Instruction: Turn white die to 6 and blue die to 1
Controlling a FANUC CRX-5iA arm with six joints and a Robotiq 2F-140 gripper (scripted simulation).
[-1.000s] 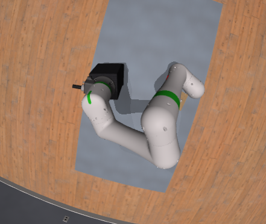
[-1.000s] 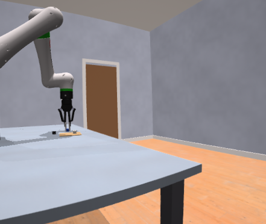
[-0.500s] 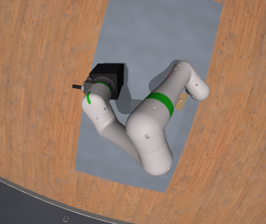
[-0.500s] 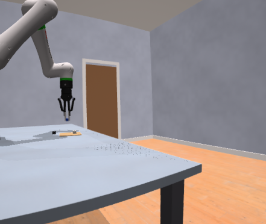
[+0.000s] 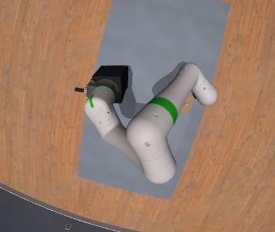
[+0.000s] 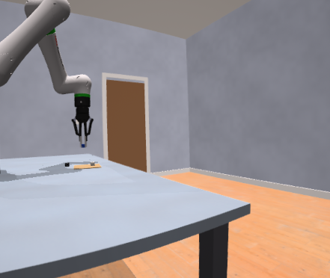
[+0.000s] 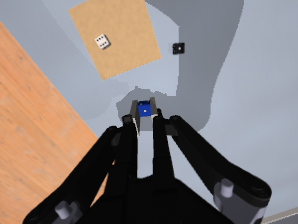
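Right now the tan mat is 10 mm behind my hand, 120 mm to the right of it and 130 mm below it. The rest, counted from my hand: blue die 20 mm below; black die 110 mm behind, 40 mm to the right, 120 mm below; white die 20 mm ahead, 130 mm to the right, 120 mm below.
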